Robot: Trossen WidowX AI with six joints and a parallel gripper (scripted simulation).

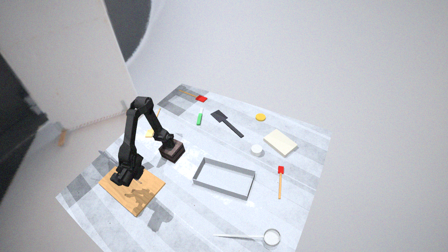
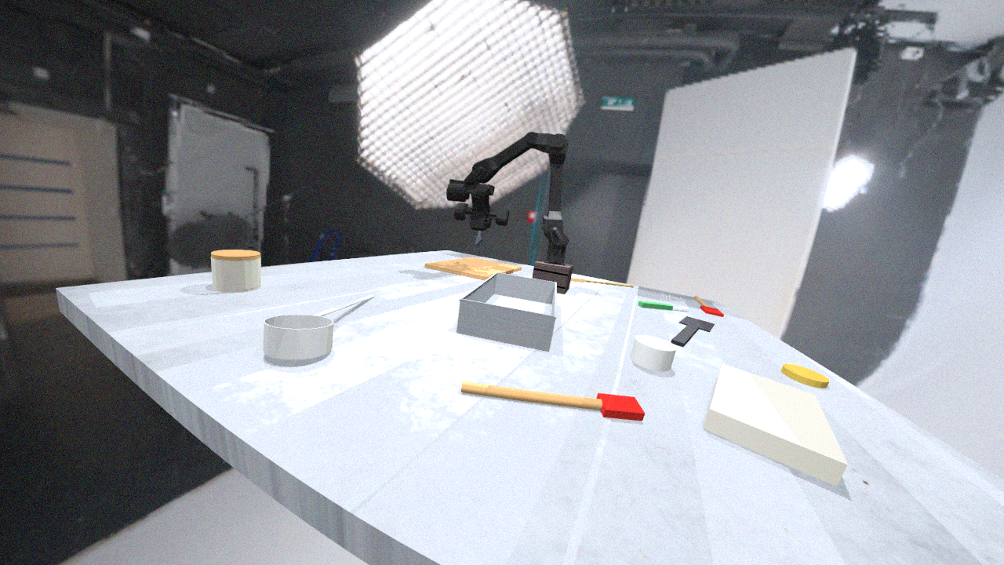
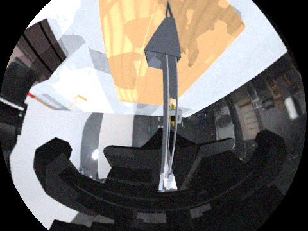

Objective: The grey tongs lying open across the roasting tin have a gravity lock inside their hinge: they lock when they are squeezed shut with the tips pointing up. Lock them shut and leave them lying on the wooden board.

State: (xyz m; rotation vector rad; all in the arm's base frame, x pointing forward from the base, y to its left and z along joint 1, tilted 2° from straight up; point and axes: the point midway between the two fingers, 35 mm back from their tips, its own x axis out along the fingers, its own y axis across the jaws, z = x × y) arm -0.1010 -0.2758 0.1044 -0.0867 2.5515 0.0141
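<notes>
My gripper tip is 15 cm above the wooden board. The rest, counted from my gripper tip: roasting tin: 51 cm ahead, 21 cm to the left, 13 cm below; then white cylinder: 62 cm ahead, 45 cm to the left, 14 cm below; then black spatula: 36 cm ahead, 64 cm to the left, 15 cm below.
</notes>
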